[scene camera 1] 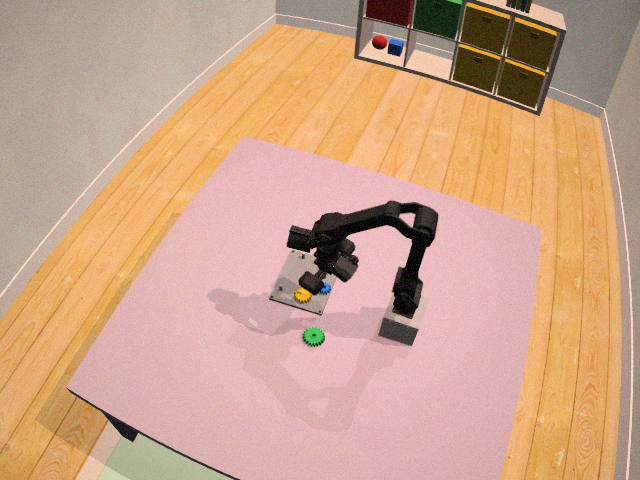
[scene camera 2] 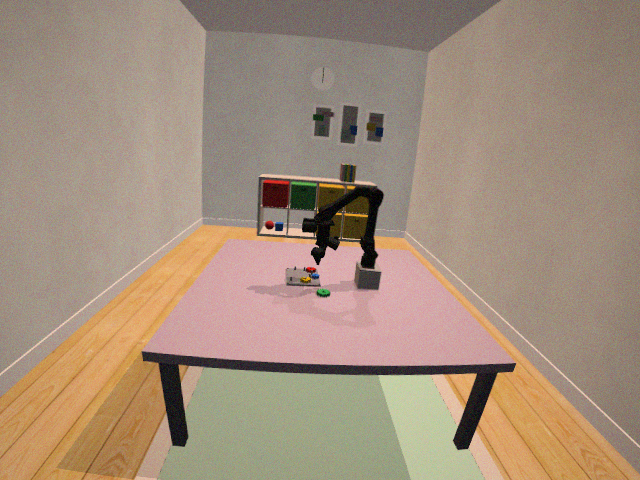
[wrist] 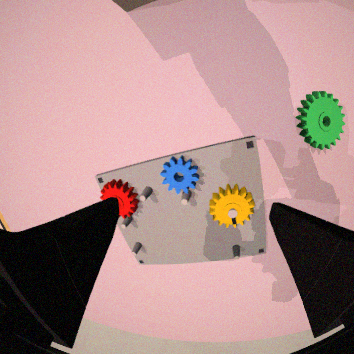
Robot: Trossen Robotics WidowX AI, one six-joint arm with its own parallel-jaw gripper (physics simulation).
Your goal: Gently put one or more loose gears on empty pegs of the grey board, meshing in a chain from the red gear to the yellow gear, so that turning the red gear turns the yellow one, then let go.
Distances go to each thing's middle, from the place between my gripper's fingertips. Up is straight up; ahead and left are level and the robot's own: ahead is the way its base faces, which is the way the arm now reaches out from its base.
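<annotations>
There is the blue gear (wrist: 170,170), 30 mm to the right of my hand, 20 mm ahead of it and 100 mm below it. The yellow gear (wrist: 242,201) is also 100 mm below my hand, but 20 mm to the left of it and 60 mm ahead of it. As for the red gear (wrist: 127,202), I find it 120 mm to the right of my hand, 40 mm ahead of it and again 100 mm below it. The grey board (scene camera 1: 295,266) lies 110 mm below my hand, 80 mm ahead of it and 40 mm to the right of it.
</annotations>
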